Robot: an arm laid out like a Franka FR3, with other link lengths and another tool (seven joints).
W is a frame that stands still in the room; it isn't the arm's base.
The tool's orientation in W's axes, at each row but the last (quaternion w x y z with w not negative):
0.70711 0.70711 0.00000 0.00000
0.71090 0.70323 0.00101 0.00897
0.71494 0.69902 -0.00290 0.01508
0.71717 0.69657 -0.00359 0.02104
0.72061 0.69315 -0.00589 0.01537
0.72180 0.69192 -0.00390 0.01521
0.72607 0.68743 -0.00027 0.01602
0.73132 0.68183 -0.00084 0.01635
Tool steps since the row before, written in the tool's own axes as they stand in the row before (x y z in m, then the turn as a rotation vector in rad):
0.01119 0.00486 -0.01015 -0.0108 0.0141 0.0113
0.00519 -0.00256 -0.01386 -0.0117 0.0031 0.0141
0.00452 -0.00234 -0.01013 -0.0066 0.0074 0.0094
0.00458 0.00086 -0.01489 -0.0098 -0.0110 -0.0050
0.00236 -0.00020 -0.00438 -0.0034 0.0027 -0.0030
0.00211 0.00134 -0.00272 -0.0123 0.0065 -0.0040
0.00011 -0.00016 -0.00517 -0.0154 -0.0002 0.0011
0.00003 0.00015 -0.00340 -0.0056 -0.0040 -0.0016
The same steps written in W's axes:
0.01119 0.01015 0.00486 -0.0108 -0.0113 0.0141
0.00502 0.01390 -0.00265 -0.0115 -0.0142 0.0031
0.00441 0.01015 -0.00245 -0.0066 -0.0093 0.0074
0.00419 0.01502 0.00058 -0.0095 0.0044 -0.0115
0.00231 0.00440 -0.00030 -0.0035 0.0031 0.0025
0.00203 0.00281 0.00128 -0.0125 0.0041 0.0060
0.00000 0.00515 -0.00044 -0.0154 -0.0015 -0.0005
-0.00005 0.00340 -0.00009 -0.0055 0.0012 -0.0042

